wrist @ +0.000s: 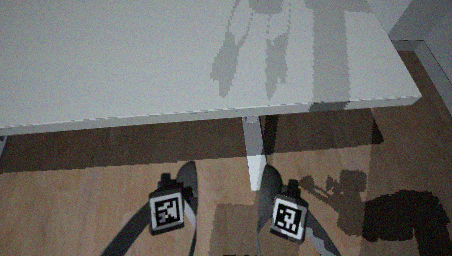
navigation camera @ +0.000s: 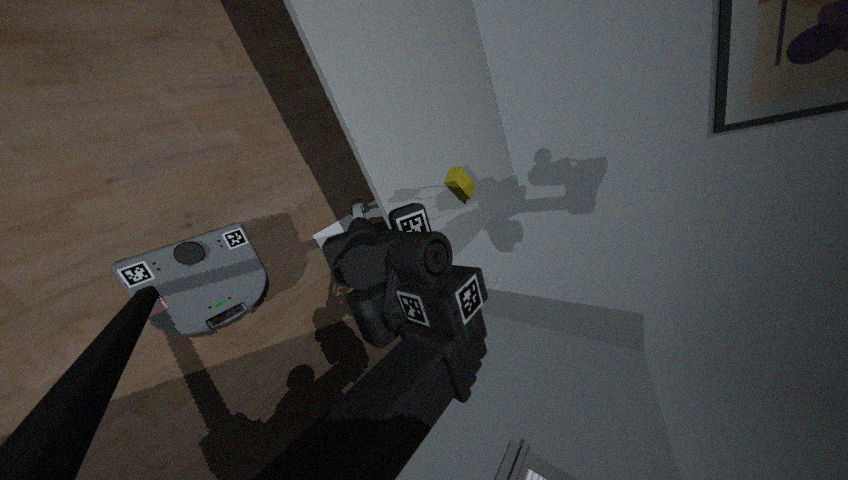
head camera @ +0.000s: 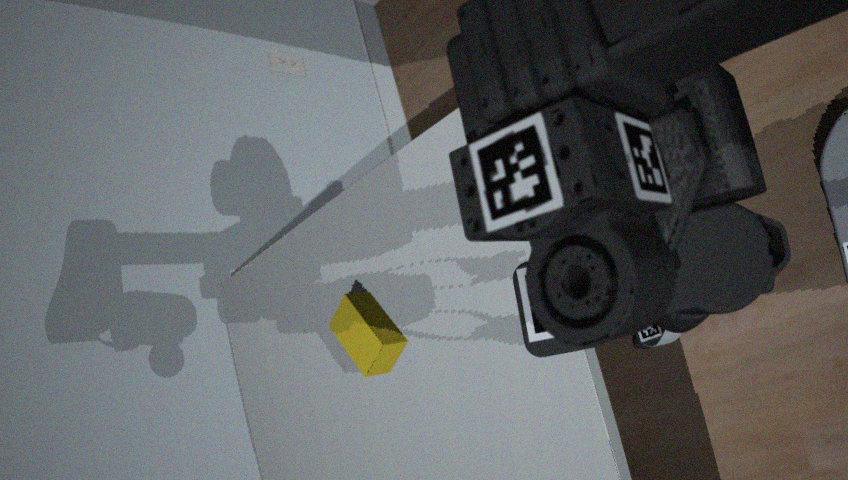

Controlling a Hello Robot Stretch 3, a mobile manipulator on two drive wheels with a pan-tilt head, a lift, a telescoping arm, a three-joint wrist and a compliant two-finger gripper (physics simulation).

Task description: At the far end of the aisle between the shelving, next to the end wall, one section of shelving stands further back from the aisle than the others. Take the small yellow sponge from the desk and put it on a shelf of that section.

Path:
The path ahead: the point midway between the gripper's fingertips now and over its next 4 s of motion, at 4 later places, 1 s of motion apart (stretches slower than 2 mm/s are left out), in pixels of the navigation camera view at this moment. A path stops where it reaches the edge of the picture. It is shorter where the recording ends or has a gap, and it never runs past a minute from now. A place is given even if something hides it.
The gripper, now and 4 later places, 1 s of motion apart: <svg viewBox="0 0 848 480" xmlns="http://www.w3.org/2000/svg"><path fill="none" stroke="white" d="M364 221L302 251L320 244L380 216L424 196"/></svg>

